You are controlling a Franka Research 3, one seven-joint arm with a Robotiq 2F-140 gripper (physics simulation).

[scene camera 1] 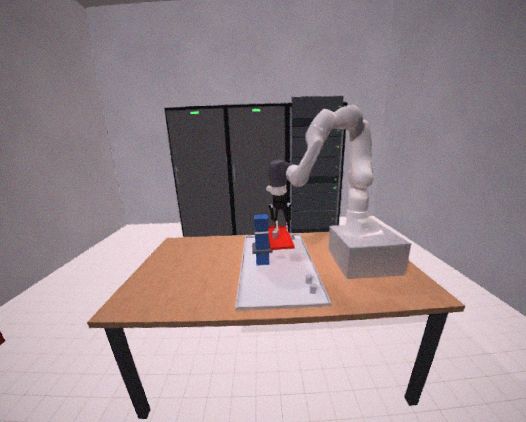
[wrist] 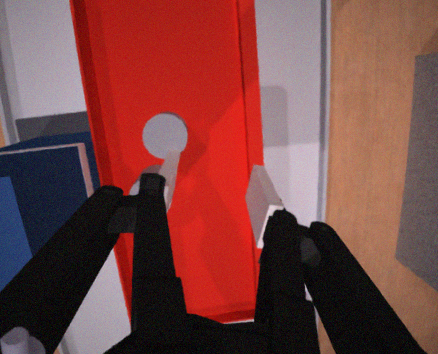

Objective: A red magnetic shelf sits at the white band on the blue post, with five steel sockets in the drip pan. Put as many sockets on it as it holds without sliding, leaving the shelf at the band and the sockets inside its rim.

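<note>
The red shelf (scene camera 1: pixel 285 243) (wrist: pixel 200 50) is on the blue post (scene camera 1: pixel 261 259) (wrist: pixel 45 190) at the white band (scene camera 1: pixel 261 232). One steel socket (wrist: pixel 165 135) stands on the shelf inside its rim. A second socket (wrist: pixel 137 187) on the shelf is mostly hidden behind the left finger. Two sockets (scene camera 1: pixel 308 279) (scene camera 1: pixel 313 289) stand in the drip pan (scene camera 1: pixel 270 292) (wrist: pixel 295 45) at its near right. A fifth socket cannot be made out. My gripper (scene camera 1: pixel 282 227) (wrist: pixel 213 174) is partly open and empty, low over the shelf, its left finger beside the two sockets.
A dark grey collar (scene camera 1: pixel 259 248) surrounds the lower post. The grey robot base block (scene camera 1: pixel 370 255) (wrist: pixel 422 165) stands on the wooden table (scene camera 1: pixel 190 285) (wrist: pixel 370 100), right of the pan. Dark cabinets (scene camera 1: pixel 200 170) stand behind the table.
</note>
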